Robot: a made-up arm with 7 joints.
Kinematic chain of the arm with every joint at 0, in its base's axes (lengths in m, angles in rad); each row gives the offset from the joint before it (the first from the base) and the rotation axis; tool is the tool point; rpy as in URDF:
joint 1: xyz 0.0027 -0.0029 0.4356 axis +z
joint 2: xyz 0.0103 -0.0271 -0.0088 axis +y
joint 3: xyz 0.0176 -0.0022 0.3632 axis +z
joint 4: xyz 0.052 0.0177 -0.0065 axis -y
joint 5: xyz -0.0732 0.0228 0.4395 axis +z
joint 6: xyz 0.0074 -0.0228 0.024 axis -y
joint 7: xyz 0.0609 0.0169 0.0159 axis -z
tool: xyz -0.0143 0.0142 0.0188 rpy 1.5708 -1.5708 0
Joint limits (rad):
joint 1: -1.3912..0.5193
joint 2: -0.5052..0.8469
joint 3: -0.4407..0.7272
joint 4: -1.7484..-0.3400
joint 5: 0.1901..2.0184
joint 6: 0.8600..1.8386
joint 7: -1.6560..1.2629
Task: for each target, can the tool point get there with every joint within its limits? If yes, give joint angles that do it. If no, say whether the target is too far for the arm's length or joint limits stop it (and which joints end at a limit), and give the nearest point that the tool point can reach.
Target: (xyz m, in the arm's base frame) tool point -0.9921 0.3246 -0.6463
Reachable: no: too far | nearest point -0.1399 -0.6231 0.2372 | short by 1.551 m
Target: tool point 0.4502 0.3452 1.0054
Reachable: yes | joints 0.3486 0.0995 0.3729 -1.1639 1.7199 1.3093 -0.3092
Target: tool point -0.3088 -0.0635 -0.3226
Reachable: no: joint limits stop it (at a limit: joint 1, joint 2, joint 3, joint 4, joint 5, joint 6, joint 7) | nearest point -0.1399 -0.6231 0.2372 | short by 0.809 m
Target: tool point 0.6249 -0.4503 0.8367
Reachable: yes | joints -0.7349 0.5249 0.1238 -0.9303 0.6399 0.9449 0.7977
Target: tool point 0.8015 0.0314 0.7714
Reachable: yes | joints -0.1323 0.6988 0.4220 -0.8605 1.6157 1.6422 0.9156
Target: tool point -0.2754 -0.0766 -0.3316
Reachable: no: joint limits stop it (at a limit: joint 1, joint 2, joint 3, joint 4, joint 5, joint 6, joint 7) | nearest point -0.1399 -0.6231 0.2372 | short by 0.800 m
